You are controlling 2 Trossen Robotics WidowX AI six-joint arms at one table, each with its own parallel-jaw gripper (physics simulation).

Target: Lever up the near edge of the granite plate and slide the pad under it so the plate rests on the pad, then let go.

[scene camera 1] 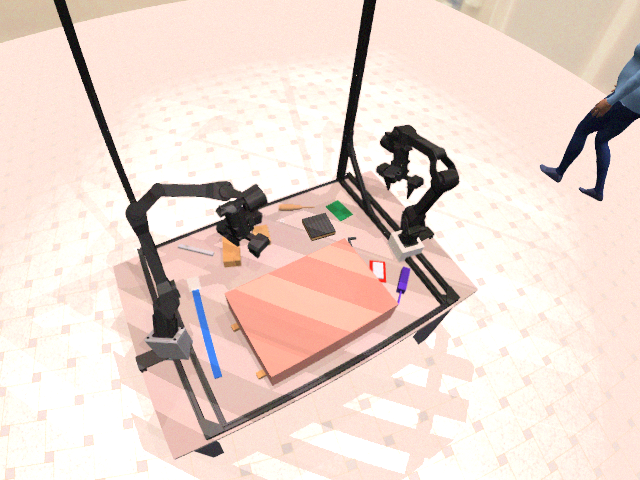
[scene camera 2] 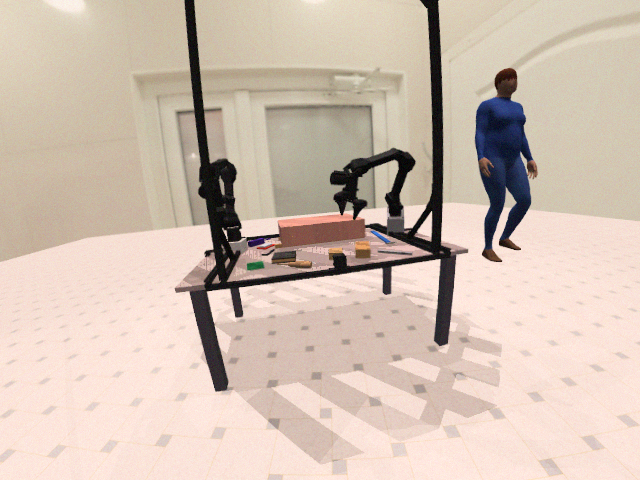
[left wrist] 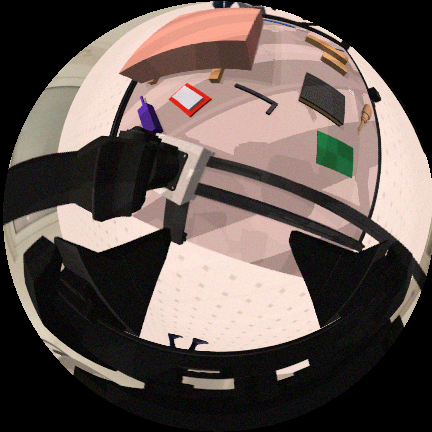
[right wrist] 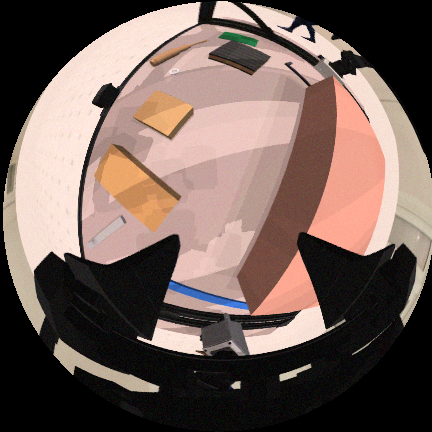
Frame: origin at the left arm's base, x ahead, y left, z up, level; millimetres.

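Where they show: left gripper, fingertip midpoint: (scene camera 1: 398, 194) (scene camera 2: 221, 224) (left wrist: 232, 235); right gripper, fingertip midpoint: (scene camera 1: 248, 251) (scene camera 2: 347, 217) (right wrist: 241, 239); left arm's base, link origin: (scene camera 1: 407, 239) (scene camera 2: 234, 240) (left wrist: 165, 165); right arm's base, link origin: (scene camera 1: 165, 333) (scene camera 2: 395, 212) (right wrist: 225, 355).
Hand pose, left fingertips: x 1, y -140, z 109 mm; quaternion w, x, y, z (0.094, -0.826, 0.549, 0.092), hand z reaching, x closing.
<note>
Things, the pixels of their top centre, and the offset from my left fingertips. "pt": a spot on its surface instead.
- thick pink slab, top centre: (right wrist: 363, 211) (scene camera 1: 312, 300) (scene camera 2: 318, 219) dz -52, dx +452, dy +300 mm
- dark ribbed pad with a wooden underside, top centre: (left wrist: 325, 94) (right wrist: 242, 52) (scene camera 1: 318, 224) (scene camera 2: 284, 254) dz -151, dx +291, dy -56 mm
- grey bar, top centre: (right wrist: 101, 235) (scene camera 1: 195, 249) (scene camera 2: 394, 251) dz -163, dx +781, dy -86 mm
- blue strip, top centre: (right wrist: 223, 305) (scene camera 1: 203, 323) (scene camera 2: 380, 234) dz -153, dx +804, dy +232 mm
- screwdriver, top centre: (right wrist: 180, 45) (left wrist: 366, 116) (scene camera 2: 292, 261) (scene camera 1: 297, 205) dz -146, dx +343, dy -177 mm
- green square, surface spot: (scene camera 1: 339, 210) pt dz -171, dx +173, dy -122 mm
- hex key, top centre: (left wrist: 251, 96) (right wrist: 301, 73) dz -165, dx +190, dy +75 mm
- red-framed card, top centre: (left wrist: 185, 96) (scene camera 1: 378, 269) dz -159, dx +150, dy +204 mm
- purple tool, top centre: (left wrist: 142, 110) (scene camera 1: 403, 284) (scene camera 2: 260, 238) dz -143, dx +97, dy +300 mm
The granite plate, a thick pink slab (scene camera 1: 310, 304) (scene camera 2: 320, 230) (left wrist: 200, 40) (right wrist: 310, 165), lies mid-table with ends of wooden strips showing at its lower edge. The dark ribbed pad with a wooden underside (scene camera 1: 318, 226) (scene camera 2: 283, 256) (left wrist: 322, 98) (right wrist: 239, 56) lies flat on the table, apart from the slab. My right gripper (scene camera 1: 246, 246) (scene camera 2: 348, 215) (right wrist: 241, 239) is open and empty, above the table near the wooden blocks and the slab's long side. My left gripper (scene camera 1: 399, 187) (left wrist: 232, 235) is open and empty, high near its own base, away from slab and pad.
Two wooden blocks (scene camera 1: 231, 251) (right wrist: 164, 112) and a grey bar (scene camera 1: 196, 250) (right wrist: 106, 232) lie near the right gripper. A blue strip (scene camera 1: 206, 333) lies left of the slab. A screwdriver (scene camera 1: 287, 207), green square (scene camera 1: 339, 210), hex key (left wrist: 255, 95), red-framed card (left wrist: 190, 99) and purple tool (scene camera 1: 403, 279) lie around.
</note>
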